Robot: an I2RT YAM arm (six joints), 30 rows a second.
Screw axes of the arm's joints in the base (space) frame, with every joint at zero. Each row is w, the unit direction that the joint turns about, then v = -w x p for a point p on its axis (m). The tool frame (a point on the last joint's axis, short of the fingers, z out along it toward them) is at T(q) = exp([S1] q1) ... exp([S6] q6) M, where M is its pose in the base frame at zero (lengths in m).
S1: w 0 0 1 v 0 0 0
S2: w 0 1 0 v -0.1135 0 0.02
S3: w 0 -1 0 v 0.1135 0 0.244
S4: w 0 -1 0 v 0.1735 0 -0.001
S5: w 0 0 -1 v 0 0.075 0
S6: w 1 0 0 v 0 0.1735 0
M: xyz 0.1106 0 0.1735 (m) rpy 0 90 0 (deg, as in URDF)
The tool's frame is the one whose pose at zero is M.
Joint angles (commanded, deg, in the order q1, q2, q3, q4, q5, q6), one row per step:
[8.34, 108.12, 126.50, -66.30, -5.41, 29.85]
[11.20, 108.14, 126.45, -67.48, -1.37, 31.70]
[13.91, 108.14, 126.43, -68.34, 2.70, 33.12]
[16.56, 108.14, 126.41, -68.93, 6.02, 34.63]
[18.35, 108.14, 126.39, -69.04, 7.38, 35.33]
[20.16, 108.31, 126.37, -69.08, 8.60, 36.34]
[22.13, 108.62, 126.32, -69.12, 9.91, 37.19]
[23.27, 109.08, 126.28, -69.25, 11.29, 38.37]
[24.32, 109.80, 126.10, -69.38, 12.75, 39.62]
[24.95, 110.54, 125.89, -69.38, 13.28, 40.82]
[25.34, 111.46, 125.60, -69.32, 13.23, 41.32]
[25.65, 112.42, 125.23, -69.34, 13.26, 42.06]
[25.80, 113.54, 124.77, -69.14, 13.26, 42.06]
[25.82, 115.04, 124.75, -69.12, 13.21, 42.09]
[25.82, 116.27, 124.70, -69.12, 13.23, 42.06]
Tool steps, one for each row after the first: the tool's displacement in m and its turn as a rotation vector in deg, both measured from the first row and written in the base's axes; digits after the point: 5 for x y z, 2 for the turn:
[-0.00439, 0.01637, -0.00198, -2.01, 1.03, -1.20]
[-0.00902, 0.03150, -0.00313, -4.32, 1.39, -2.22]
[-0.01397, 0.04651, -0.00382, -5.98, 1.44, -2.87]
[-0.01740, 0.05717, -0.00398, -6.58, 1.27, -2.49]
[-0.02028, 0.06827, -0.00513, -6.91, 1.23, -2.23]
[-0.02320, 0.08054, -0.00731, -7.47, 1.26, -1.74]
[-0.02379, 0.08776, -0.01049, -7.97, 1.53, -2.36]
[-0.02303, 0.09496, -0.01605, -8.66, 2.11, -3.14]
[-0.02119, 0.10023, -0.02187, -8.71, 2.88, -3.70]
[-0.01803, 0.10474, -0.02934, -8.89, 3.95, -3.61]
[-0.01472, 0.10873, -0.03763, -9.09, 5.19, -3.82]
[-0.01014, 0.11212, -0.04733, -9.73, 6.40, -3.60]
[-0.00426, 0.11516, -0.05776, -10.38, 7.75, -3.50]
[0.00042, 0.11741, -0.06661, -11.00, 8.87, -3.42]

